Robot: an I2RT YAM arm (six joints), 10 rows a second.
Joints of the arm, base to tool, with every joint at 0 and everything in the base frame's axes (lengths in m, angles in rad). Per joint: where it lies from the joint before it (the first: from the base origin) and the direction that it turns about. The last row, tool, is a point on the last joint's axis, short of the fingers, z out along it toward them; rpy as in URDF.
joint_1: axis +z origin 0 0 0.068
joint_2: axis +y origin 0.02 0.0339 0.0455
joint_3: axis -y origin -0.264 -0.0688 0
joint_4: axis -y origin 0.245 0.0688 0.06
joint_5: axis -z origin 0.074 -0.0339 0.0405
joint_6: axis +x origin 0.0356 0 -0.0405
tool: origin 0 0 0 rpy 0 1.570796 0
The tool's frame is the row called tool.
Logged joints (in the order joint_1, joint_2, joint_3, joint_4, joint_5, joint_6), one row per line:
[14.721, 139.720, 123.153, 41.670, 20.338, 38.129]
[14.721, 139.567, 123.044, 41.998, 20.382, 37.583]
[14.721, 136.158, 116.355, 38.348, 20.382, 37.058]
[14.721, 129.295, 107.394, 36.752, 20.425, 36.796]
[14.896, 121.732, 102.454, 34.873, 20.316, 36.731]
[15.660, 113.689, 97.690, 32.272, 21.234, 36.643]
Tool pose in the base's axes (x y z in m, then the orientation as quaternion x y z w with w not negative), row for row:
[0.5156, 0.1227, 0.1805, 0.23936, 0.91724, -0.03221, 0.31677]
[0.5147, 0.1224, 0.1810, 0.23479, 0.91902, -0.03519, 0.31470]
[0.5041, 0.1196, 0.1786, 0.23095, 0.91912, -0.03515, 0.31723]
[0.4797, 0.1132, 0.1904, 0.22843, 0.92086, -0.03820, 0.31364]
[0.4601, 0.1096, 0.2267, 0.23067, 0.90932, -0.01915, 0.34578]
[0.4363, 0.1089, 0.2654, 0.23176, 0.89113, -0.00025, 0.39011]
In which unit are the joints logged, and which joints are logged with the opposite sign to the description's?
The joints are logged in degrees. Opposite sign: joint_4.
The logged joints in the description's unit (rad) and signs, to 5 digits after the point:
[0.25693, 2.43857, 2.14943, -0.72728, 0.35497, 0.66548]
[0.25693, 2.43590, 2.14752, -0.73300, 0.35573, 0.65595]
[0.25693, 2.37641, 2.03078, -0.66930, 0.35573, 0.64678]
[0.25693, 2.25662, 1.87438, -0.64144, 0.35648, 0.64221]
[0.25998, 2.12462, 1.78816, -0.60865, 0.35458, 0.64108]
[0.27332, 1.98425, 1.70501, -0.56325, 0.37060, 0.63954]

